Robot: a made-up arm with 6 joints.
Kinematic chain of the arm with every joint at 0, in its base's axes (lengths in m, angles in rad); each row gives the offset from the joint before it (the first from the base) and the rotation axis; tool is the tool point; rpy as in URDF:
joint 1: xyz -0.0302 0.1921 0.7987 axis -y
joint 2: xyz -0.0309 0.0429 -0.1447 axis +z
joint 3: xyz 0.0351 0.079 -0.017 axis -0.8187 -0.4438 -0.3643
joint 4: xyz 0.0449 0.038 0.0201 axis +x
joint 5: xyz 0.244 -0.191 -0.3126 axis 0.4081 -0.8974 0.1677
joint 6: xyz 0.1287 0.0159 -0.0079 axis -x
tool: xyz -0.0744 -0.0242 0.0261 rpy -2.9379 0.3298 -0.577
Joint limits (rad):
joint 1: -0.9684..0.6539
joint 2: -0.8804..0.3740
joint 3: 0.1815..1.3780
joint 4: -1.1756..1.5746
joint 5: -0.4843..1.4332
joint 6: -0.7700..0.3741
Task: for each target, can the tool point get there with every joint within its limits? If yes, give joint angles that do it. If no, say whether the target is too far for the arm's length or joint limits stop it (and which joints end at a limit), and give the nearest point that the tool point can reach.
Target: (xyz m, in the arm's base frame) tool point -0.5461 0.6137 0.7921
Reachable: no: joint limits stop it (at a limit: joint 1, joint 2, joint 3, joint 4, joint 5, joint 6) | nearest point -0.2323 0.6655 0.4450 | short by 0.471 m
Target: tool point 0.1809 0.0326 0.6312
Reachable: yes | joints -0.7715 0.2084 0.9640 -0.2830 0.7920 -0.2812
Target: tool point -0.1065 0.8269 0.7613
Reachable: no: joint limits stop it (at a limit: joint 1, joint 2, joint 3, joint 4, joint 5, joint 6) | nearest point -0.1930 0.7420 0.4182 | short by 0.364 m
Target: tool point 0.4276 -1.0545 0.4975
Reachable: no: too far | nearest point 0.2322 -0.2408 0.6261 | short by 0.847 m
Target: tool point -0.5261 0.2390 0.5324
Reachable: no: joint limits stop it (at a limit: joint 1, joint 2, joint 3, joint 5, joint 6) | nearest point -0.2886 -0.0304 0.4072 | short by 0.380 m
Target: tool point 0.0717 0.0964 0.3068
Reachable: yes | joints -0.5413 -0.0533 0.3677 0.3325 1.2517 -0.5960
